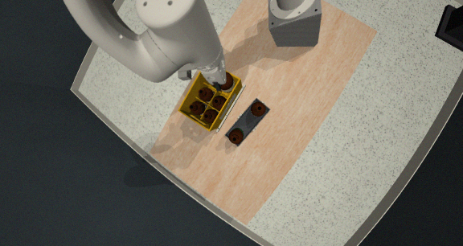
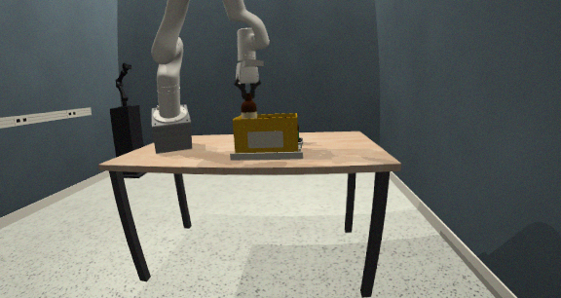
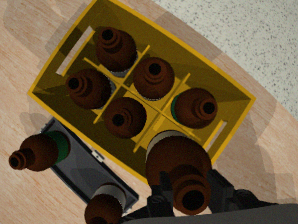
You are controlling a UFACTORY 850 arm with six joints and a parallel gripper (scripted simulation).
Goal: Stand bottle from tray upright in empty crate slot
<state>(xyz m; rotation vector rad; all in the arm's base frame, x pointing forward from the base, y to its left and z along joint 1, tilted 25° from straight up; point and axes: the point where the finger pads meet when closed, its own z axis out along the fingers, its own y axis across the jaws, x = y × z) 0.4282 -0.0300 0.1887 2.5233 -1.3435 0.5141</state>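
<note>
The brown bottle is 70 mm below my hand. The rest, counted from my hand: dark tray (260 mm below, 170 mm to the left, 120 mm ahead); yellow crate (190 mm below, 80 mm ahead, 50 mm to the right).
</note>
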